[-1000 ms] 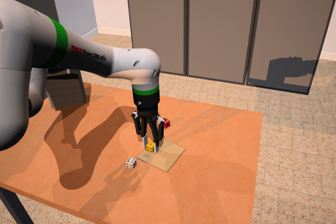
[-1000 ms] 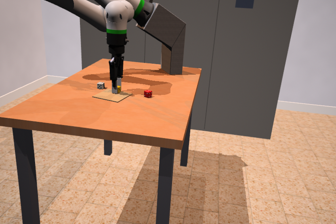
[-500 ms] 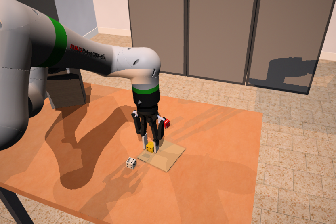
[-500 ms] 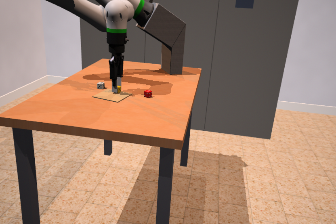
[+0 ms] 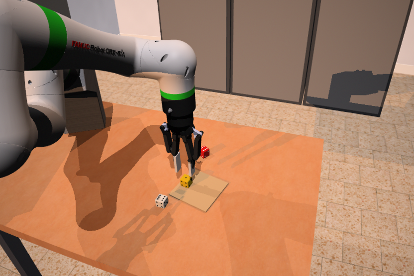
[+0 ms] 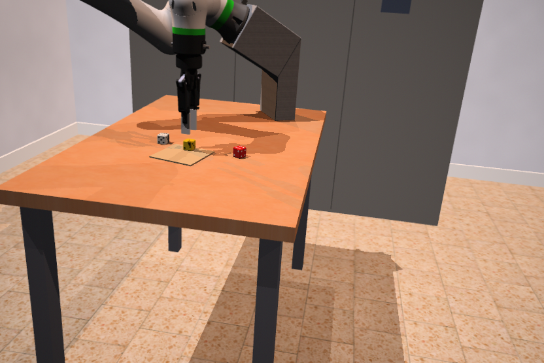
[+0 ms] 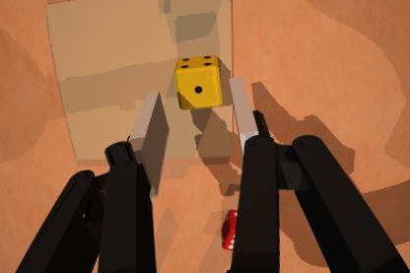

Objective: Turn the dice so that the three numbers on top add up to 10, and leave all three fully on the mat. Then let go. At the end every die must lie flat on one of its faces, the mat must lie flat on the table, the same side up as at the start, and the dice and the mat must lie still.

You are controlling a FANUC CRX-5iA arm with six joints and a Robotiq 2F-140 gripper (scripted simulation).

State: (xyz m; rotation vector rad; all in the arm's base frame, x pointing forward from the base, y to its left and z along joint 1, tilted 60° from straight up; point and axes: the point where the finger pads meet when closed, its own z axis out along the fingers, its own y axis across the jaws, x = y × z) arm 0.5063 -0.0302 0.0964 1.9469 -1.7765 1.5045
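My hand is 3 cm short of the red die, 16 cm to the right of it and 8 cm above it. The rest, counted from my hand: white die (5 cm behind, 9 cm to the right, 8 cm below); then yellow die (7 cm below); then tan mat (4 cm ahead, 1 cm to the right, 9 cm below).
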